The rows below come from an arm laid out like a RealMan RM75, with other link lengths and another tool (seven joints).
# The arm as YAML. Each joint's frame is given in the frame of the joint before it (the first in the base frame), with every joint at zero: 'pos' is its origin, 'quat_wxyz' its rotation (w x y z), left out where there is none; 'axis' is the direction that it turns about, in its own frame. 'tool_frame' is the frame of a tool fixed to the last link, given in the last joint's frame.
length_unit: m
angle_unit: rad
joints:
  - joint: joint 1
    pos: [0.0, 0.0, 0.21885]
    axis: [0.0, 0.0, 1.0]
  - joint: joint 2
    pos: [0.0, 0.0, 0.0]
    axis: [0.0, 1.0, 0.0]
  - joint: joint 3
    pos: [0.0, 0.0, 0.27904]
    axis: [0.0, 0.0, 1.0]
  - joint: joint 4
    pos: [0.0, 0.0, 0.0]
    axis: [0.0, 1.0, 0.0]
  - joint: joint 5
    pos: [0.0, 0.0, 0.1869]
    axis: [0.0, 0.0, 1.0]
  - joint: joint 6
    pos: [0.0, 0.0, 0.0]
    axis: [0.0, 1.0, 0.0]
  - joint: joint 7
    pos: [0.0, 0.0, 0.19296]
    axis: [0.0, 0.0, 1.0]
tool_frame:
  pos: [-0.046, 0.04, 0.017]
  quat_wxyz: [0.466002, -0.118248, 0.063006, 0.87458]
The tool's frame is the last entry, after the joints.
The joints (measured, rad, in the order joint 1, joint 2, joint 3, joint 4, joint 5, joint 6, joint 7), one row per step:
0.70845, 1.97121, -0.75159, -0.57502, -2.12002, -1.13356, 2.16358
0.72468, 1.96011, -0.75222, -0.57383, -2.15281, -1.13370, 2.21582
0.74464, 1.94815, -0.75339, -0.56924, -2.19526, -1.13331, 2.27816
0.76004, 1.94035, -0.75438, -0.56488, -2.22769, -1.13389, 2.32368
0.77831, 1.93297, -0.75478, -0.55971, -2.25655, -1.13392, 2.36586
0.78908, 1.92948, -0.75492, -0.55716, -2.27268, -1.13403, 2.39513
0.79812, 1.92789, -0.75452, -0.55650, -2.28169, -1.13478, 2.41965
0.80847, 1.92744, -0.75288, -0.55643, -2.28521, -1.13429, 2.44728
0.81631, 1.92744, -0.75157, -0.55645, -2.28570, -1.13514, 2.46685
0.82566, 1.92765, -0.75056, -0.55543, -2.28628, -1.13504, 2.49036
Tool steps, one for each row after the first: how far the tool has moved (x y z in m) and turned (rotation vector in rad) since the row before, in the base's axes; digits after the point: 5 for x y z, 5 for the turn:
0.00092, 0.00530, 0.00245, -0.01139, -0.00916, -0.02954
0.00164, 0.00575, 0.00161, -0.01539, -0.01305, -0.03765
0.00099, 0.00389, 0.00052, -0.01224, -0.01018, -0.02764
-0.00092, 0.00459, 0.00079, -0.00936, -0.00848, -0.02291
-0.00077, 0.00287, 0.00045, -0.00466, -0.00167, -0.01707
-0.00189, 0.00258, 0.00050, -0.00203, 0.00363, -0.01319
-0.00351, 0.00350, 0.00099, 0.00186, 0.01115, -0.01449
-0.00324, 0.00245, 0.00063, 0.00084, 0.01050, -0.00944
-0.00366, 0.00285, 0.00043, 0.00069, 0.01231, -0.01206

